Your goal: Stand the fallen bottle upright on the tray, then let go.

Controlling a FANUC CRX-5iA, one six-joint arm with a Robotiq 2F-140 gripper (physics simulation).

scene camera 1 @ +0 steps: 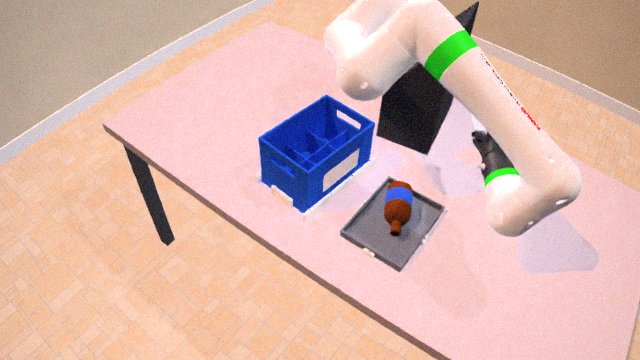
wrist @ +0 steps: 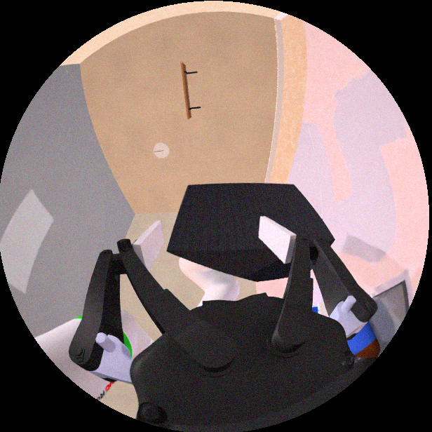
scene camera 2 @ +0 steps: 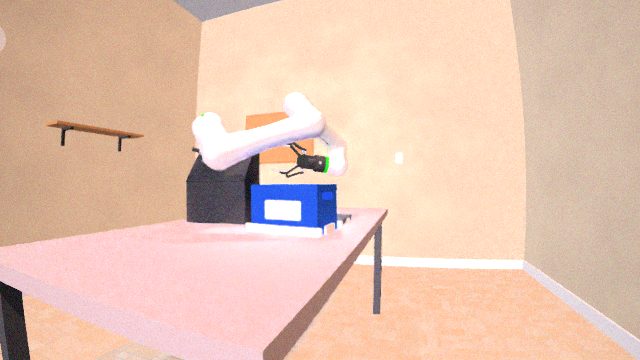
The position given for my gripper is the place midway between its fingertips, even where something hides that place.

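Observation:
You'd see my gripper here [wrist: 212,229], and there's a brown bottle [scene camera 1: 398,204] as well.

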